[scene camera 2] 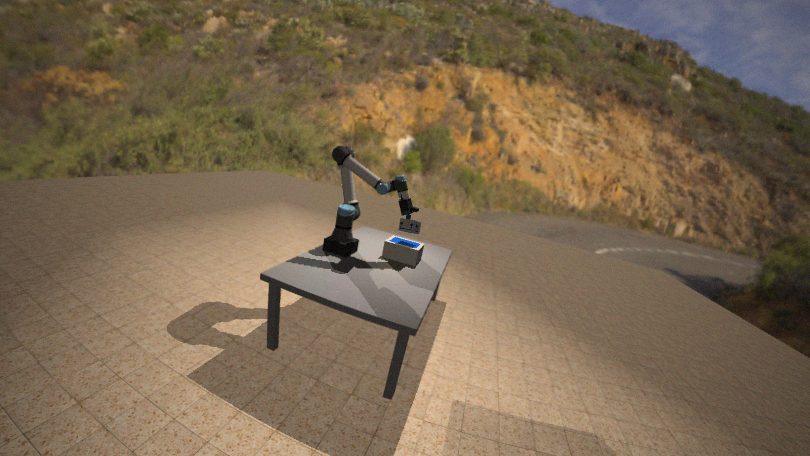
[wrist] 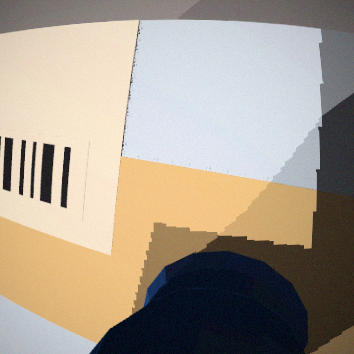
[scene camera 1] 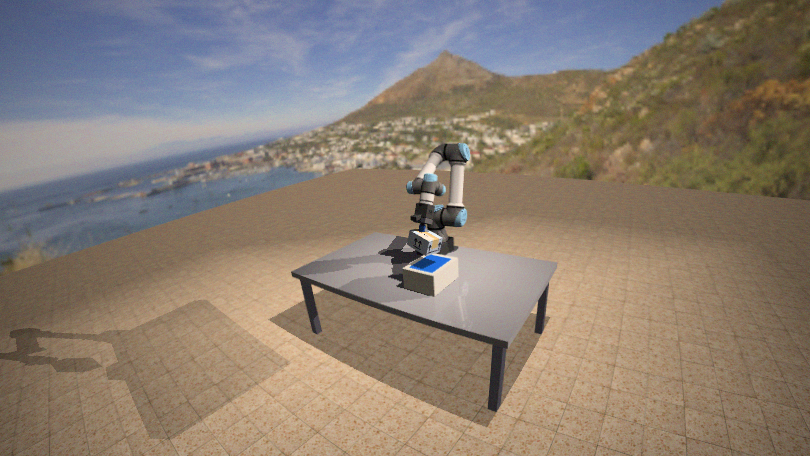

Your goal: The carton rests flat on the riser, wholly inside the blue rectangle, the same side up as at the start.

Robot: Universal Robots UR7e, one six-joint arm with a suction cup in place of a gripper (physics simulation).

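Frame: origin at the arm's base, x ahead, y left, z up, level; metres.
Seen in the pictures: hand, tool point: (scene camera 2: pixel 409 220) (wrist: pixel 209 274) (scene camera 1: pixel 420 232); arm's base, link origin: (scene camera 2: pixel 341 238).
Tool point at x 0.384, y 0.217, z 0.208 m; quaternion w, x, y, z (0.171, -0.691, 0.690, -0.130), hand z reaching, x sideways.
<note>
Offsets run from my tool point to a thing's middle. "*": to the spot under its first point. Level surfaces: height alone.
The carton @[dy +0.026, dx +0.005, dz -0.045 m] (scene camera 1: pixel 418 243) (scene camera 2: pixel 409 226) (wrist: pixel 225 95) is white with an orange tape band, dark arrow marks on its sides and a barcode label on its top. It hangs in the air, somewhat tilted, from my suction cup (scene camera 1: pixel 423 228) (scene camera 2: pixel 408 216) (wrist: pixel 225 295), which is on its top face. My gripper is shut on the carton. The cream riser @[dy +0.045, dx -0.012, dz -0.234 m] (scene camera 1: pixel 418 282) (scene camera 2: pixel 400 254) stands on the table below. The blue rectangle @[* dy +0.069, dx -0.084, dz -0.174 m] (scene camera 1: pixel 442 259) (scene camera 2: pixel 397 240) on its top shows, partly in shadow. In both scene views a gap shows between the carton and the riser's top in scene camera 2; the wrist view hides the carton's underside.
The grey table @[dz -0.294 m] (scene camera 1: pixel 498 283) (scene camera 2: pixel 317 283) bears the riser and the arm's dark base (scene camera 2: pixel 340 245). The base stands behind the riser in the scene camera 1 view. Shadows of the arm and the carton fall across the table top.
</note>
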